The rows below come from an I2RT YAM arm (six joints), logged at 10 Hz.
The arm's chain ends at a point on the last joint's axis. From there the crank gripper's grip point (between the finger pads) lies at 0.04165 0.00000 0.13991 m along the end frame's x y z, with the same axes.
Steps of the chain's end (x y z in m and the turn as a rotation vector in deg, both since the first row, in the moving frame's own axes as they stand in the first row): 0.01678 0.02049 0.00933 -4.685 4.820 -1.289; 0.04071 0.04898 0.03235 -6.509 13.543 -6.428; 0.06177 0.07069 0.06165 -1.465 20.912 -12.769; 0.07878 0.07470 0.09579 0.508 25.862 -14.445; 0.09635 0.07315 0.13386 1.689 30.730 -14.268; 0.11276 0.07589 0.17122 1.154 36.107 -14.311; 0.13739 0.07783 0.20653 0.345 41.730 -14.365; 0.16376 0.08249 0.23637 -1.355 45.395 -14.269; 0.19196 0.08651 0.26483 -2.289 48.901 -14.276; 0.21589 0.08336 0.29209 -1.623 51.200 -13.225; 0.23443 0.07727 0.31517 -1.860 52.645 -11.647; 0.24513 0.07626 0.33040 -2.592 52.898 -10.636
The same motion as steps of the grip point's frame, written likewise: 0.02849 0.03069 0.00491 -4.685 4.820 -1.289; 0.07280 0.05765 0.01812 -6.509 13.543 -6.428; 0.10793 0.05936 0.03780 -1.465 20.912 -12.769; 0.13356 0.05577 0.06383 0.508 25.862 -14.445; 0.15951 0.05073 0.09305 1.689 30.730 -14.268; 0.18478 0.05332 0.12008 1.154 36.107 -14.311; 0.21765 0.05556 0.14377 0.345 41.730 -14.365; 0.24912 0.06282 0.16567 -1.355 45.395 -14.269; 0.28147 0.06774 0.18620 -2.289 48.901 -14.276; 0.30780 0.06456 0.20801 -1.623 51.200 -13.225; 0.32812 0.06119 0.22755 -1.860 52.645 -11.647; 0.33940 0.06312 0.24208 -2.592 52.898 -10.636
